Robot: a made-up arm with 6 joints.
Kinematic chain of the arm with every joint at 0, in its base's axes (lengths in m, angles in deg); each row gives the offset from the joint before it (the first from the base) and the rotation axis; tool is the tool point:
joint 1: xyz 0 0 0.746 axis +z
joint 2: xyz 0.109 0 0 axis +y
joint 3: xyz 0 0 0.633 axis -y
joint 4: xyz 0 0 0.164 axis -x
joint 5: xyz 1.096 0 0 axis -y
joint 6: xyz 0.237 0 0 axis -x
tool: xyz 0 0 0
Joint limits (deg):
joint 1: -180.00..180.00
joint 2: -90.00..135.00
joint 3: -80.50..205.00
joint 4: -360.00..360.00
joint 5: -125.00..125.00
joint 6: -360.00..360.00
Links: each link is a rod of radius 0.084 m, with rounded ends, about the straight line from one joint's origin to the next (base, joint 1, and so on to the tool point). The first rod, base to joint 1, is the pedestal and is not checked.
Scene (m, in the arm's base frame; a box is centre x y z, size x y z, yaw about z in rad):
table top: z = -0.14
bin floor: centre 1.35 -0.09 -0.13 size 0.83 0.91 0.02 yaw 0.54
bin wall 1: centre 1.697 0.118 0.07 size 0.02 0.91 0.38 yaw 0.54
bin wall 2: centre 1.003 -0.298 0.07 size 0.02 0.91 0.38 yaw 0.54
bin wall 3: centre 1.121 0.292 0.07 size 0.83 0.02 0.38 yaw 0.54
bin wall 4: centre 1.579 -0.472 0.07 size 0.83 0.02 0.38 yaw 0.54
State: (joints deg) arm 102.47 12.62 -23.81 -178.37 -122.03 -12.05
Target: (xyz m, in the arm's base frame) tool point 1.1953 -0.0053 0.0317
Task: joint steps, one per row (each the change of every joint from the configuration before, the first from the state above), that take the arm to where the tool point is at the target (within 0.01 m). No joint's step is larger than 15 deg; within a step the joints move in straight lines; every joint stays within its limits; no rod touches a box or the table.
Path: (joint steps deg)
1: 7.60 -9.75 14.75 -0.95 -0.30 0.00
2: 7.60 -9.74 14.75 -0.95 -0.29 0.00
3: 7.60 -9.75 14.75 -0.95 -0.30 0.00
4: 7.60 -9.74 14.74 -0.94 -0.30 0.00
5: 7.60 -9.75 14.75 -0.95 -0.30 0.00
6: 7.60 -9.74 14.75 -0.95 -0.29 0.00
7: 7.60 -9.75 14.75 -0.95 -0.30 0.00
8: 7.60 -9.74 14.75 -0.95 -0.30 0.00
9: 7.60 -9.75 14.75 -0.95 -0.29 0.00
10: 7.60 -9.74 14.75 -0.94 -0.30 0.00

